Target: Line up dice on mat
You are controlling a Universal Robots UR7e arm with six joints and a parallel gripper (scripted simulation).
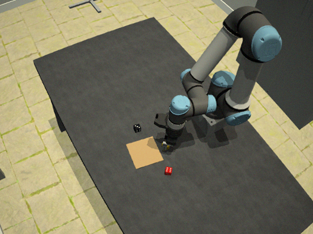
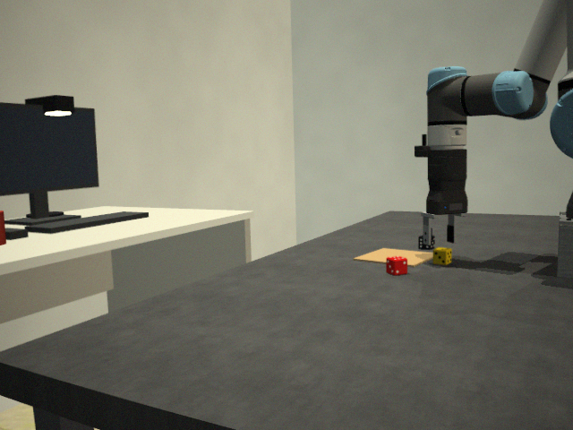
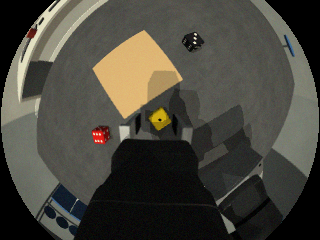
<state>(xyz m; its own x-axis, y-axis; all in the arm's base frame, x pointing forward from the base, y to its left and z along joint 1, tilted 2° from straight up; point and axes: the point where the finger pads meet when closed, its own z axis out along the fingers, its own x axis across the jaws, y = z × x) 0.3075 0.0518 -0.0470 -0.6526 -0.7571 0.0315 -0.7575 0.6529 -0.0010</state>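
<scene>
Now: the yellow die 40 mm below my hand and 10 mm behind it. From my hand the other things lie so: tan mat (100 mm ahead, 60 mm below, 20 mm to the right); black die (150 mm to the right, 70 mm ahead, 40 mm below); red die (120 mm to the left, 50 mm ahead, 40 mm below).
</scene>
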